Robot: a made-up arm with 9 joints. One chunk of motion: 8 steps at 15 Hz.
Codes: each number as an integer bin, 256 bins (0 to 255) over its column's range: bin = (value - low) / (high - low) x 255, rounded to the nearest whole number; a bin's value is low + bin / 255 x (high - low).
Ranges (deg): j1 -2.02..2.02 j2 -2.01..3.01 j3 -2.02..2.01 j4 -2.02..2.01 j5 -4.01..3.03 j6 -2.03..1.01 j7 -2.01..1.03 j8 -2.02..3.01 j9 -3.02..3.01
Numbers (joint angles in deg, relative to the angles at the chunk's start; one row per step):
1: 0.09 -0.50 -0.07 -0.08 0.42 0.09 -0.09 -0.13 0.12
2: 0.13 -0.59 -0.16 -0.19 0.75 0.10 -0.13 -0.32 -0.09
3: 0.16 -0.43 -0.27 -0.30 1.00 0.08 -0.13 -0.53 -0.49
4: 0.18 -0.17 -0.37 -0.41 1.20 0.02 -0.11 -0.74 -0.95
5: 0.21 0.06 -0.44 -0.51 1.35 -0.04 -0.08 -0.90 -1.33
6: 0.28 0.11 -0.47 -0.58 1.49 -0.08 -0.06 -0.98 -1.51
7: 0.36 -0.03 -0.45 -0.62 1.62 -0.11 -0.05 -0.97 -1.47
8: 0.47 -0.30 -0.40 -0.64 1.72 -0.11 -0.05 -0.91 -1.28
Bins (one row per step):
1: 133 77 123 123 160 178 161 96 133
2: 136 72 118 116 172 179 158 86 124
3: 138 80 111 109 181 177 158 76 107
4: 139 93 104 102 189 172 159 65 88
5: 141 105 100 96 194 167 162 57 71
6: 145 108 98 91 199 164 164 53 64
7: 150 101 99 89 204 161 164 53 66
8: 157 87 103 87 208 161 164 56 74

